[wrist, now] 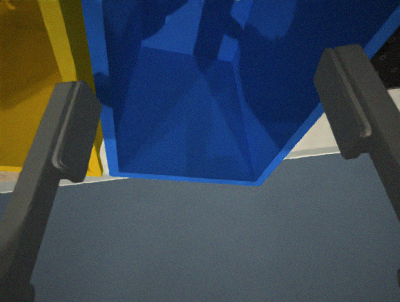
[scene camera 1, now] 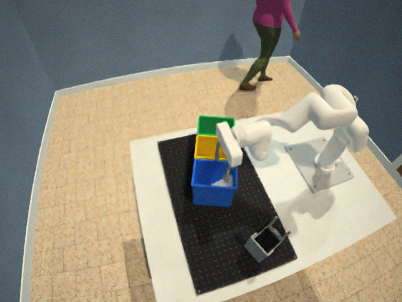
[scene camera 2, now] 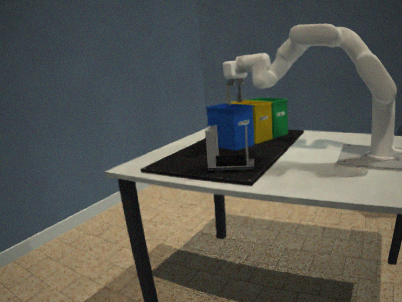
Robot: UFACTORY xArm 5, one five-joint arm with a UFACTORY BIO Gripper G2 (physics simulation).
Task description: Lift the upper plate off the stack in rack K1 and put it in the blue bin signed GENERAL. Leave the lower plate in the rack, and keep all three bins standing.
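Pixels of known places: hand at its tool point: (wrist: 202, 116) (scene camera 1: 221, 166) (scene camera 2: 234, 98); arm's base at its link origin: (scene camera 1: 324, 163) (scene camera 2: 381, 156).
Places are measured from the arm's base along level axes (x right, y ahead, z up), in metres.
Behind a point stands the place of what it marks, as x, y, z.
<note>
My gripper (scene camera 1: 222, 170) {-0.082, 0.647, 0.214} (scene camera 2: 234, 102) {-0.082, 0.647, 0.214} (wrist: 210, 117) {-0.082, 0.647, 0.214} is partly open with nothing between its fingers, over the blue bin (scene camera 1: 212, 196) {-0.150, 0.685, 0.096} (scene camera 2: 231, 131) {-0.165, 0.618, 0.085} (wrist: 185, 150) {-0.070, 0.750, 0.156}, its tips near rim height. A whitish plate (scene camera 1: 223, 182) {-0.077, 0.622, 0.076} shows in part inside the blue bin in scene camera 1; its exact pose is hidden, and it does not show in the wrist view. Rack K1 (scene camera 1: 254, 251) {-0.403, 0.559, 0.075} (scene camera 2: 212, 147) {-0.434, 0.518, 0.093} stands at the mat's near end. A dark, flat block (scene camera 2: 231, 160) {-0.381, 0.480, 0.037}, seemingly the lower plate, sits low in it. The yellow bin (scene camera 1: 204, 147) {0.109, 0.681, 0.105} (scene camera 2: 263, 131) {0.017, 0.562, 0.052} (wrist: 30, 120) {0.059, 0.724, 0.138} and green bin (scene camera 1: 215, 124) {0.229, 0.608, 0.135} (scene camera 2: 281, 126) {0.159, 0.532, 0.052} stand upright, like the blue one.
The three bins stand in a row on the black mat (scene camera 1: 215, 250) {-0.358, 0.700, 0.003} (scene camera 2: 175, 165) {-0.433, 0.701, 0.004}. The yellow bin is close beside the blue one. The rack's thin uprights rise on its side toward the arm base. A person (scene camera 1: 269, 37) is on the floor behind the table in scene camera 1.
</note>
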